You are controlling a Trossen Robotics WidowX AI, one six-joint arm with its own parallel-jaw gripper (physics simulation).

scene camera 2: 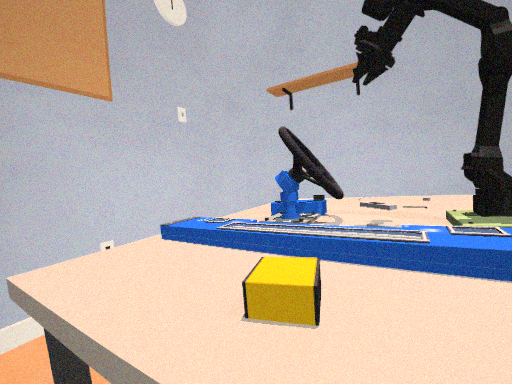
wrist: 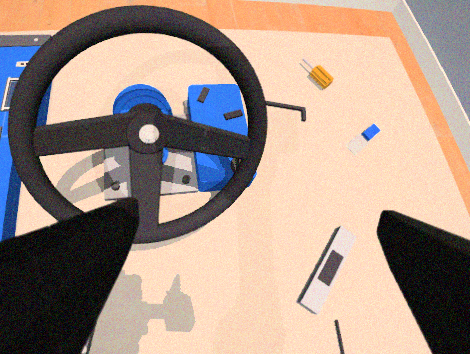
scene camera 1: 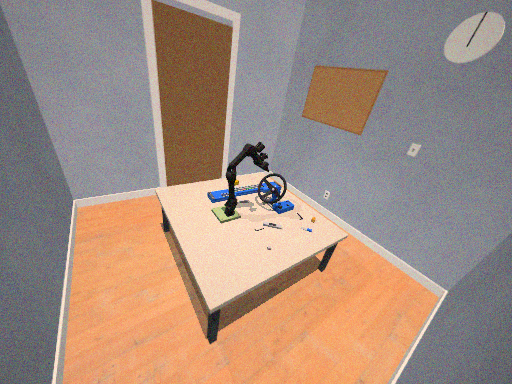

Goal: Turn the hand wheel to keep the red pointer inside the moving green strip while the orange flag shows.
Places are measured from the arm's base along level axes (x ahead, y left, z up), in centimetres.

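Pixels of known places: gripper, fingertip midpoint: (scene camera 2: 359, 83) (wrist: 259, 216) (scene camera 1: 266, 170); arm's base, origin of the base link: (scene camera 2: 493, 213) (scene camera 1: 228, 213).
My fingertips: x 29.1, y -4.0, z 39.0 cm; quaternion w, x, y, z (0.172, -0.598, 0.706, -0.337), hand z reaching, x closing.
Ahead of a thing's pixels: the offset from my fingertips to its top centre.
The black three-spoke hand wheel (scene camera 1: 273, 189) (scene camera 2: 310, 162) (wrist: 148, 133) stands tilted on a blue column. A long blue housing (scene camera 1: 215, 196) (scene camera 2: 350, 253) (wrist: 7, 190) with framed windows on top lies beside it. I cannot make out the red pointer, the green strip or an orange flag in any view. My gripper (scene camera 1: 267, 169) (scene camera 2: 361, 81) (wrist: 259, 216) is open and empty. It hangs above the wheel's level, off to the side of the arm's base. In the wrist view the left finger overlaps the wheel's lower rim; the scene view shows it apart from the wheel.
A blue box (scene camera 1: 283, 206) (wrist: 212, 107) adjoins the wheel's column. A yellow block @(dy +53.5, dx +4.7, dz -37.2 cm) (scene camera 2: 282, 302) stands beyond the housing. A grey-white bar @(dy -23.2, dx -2.0, dz -39.4 cm) (wrist: 340, 245), a black hex key @(dy -23.4, dx +31.1, dz -40.6 cm) (wrist: 287, 105), an orange piece with prongs @(dy -33.5, dx +40.8, dz -38.2 cm) (wrist: 321, 77) and a blue-and-white stick @(dy -40.1, dx +22.9, dz -39.8 cm) (wrist: 371, 132) lie on the table.
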